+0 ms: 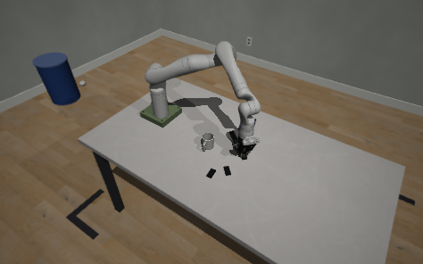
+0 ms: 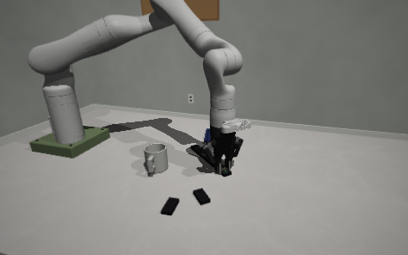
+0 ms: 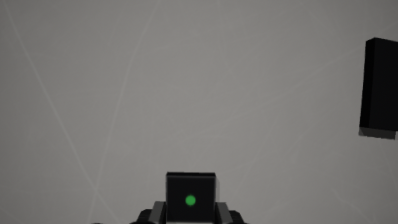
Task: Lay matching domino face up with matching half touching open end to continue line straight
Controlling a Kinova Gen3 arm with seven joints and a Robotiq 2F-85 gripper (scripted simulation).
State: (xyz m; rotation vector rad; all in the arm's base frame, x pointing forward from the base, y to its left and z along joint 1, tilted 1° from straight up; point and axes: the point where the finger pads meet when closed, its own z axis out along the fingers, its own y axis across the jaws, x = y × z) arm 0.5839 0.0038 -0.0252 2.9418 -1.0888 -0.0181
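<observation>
My hand is 1 cm above the domino. Round my hand: blue book 24 cm to the left, 10 cm behind, 1 cm below; white mug 21 cm behind, 5 cm to the right, 1 cm above.
</observation>
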